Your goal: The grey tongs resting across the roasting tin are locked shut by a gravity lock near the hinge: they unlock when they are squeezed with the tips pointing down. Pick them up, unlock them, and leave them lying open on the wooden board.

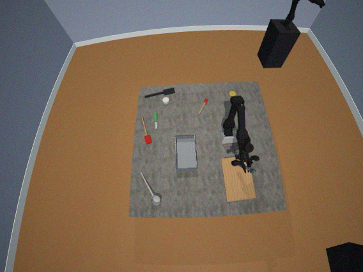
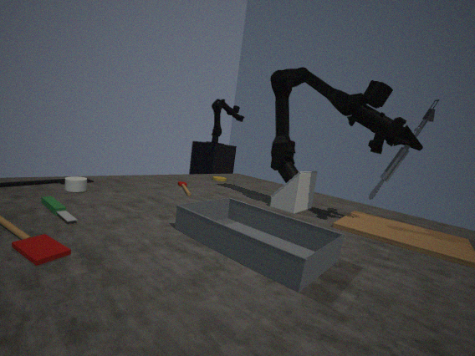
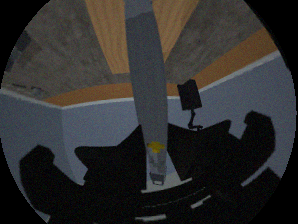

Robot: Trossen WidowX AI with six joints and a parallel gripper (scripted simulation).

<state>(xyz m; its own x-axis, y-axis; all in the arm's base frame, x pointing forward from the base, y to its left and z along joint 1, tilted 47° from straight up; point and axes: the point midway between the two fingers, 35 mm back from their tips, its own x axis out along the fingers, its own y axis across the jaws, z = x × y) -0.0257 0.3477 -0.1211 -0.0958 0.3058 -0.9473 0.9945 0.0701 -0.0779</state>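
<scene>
My gripper tip is now 250 mm above the wooden board. Round my gripper tip: green-handled tool 660 mm ahead, 610 mm to the right, 250 mm below; then yellow disc 130 mm behind, 830 mm to the right, 240 mm below; then grey roasting tin 410 mm ahead, 250 mm to the right, 230 mm below.
</scene>
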